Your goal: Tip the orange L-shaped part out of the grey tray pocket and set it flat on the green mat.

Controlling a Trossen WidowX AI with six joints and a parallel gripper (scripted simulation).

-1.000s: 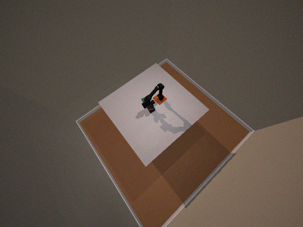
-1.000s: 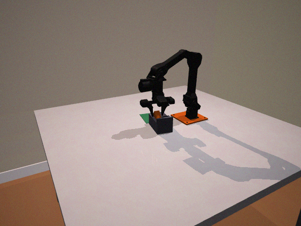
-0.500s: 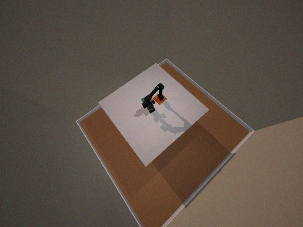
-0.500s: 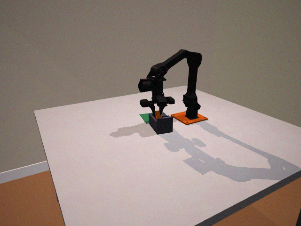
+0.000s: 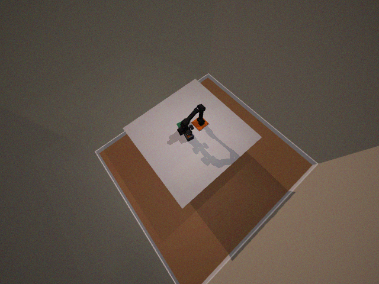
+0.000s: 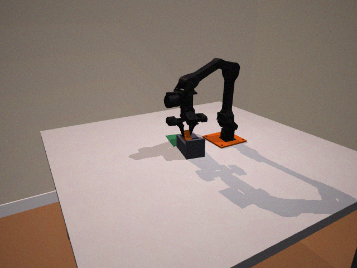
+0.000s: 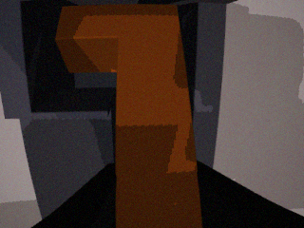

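The green mat lies 14 cm to the right of my gripper tip, 9 cm below it and 3 cm behind it. The rest, counted from my gripper tip: orange L-shaped part: 3 cm to the left, 3 cm below, 1 cm behind.
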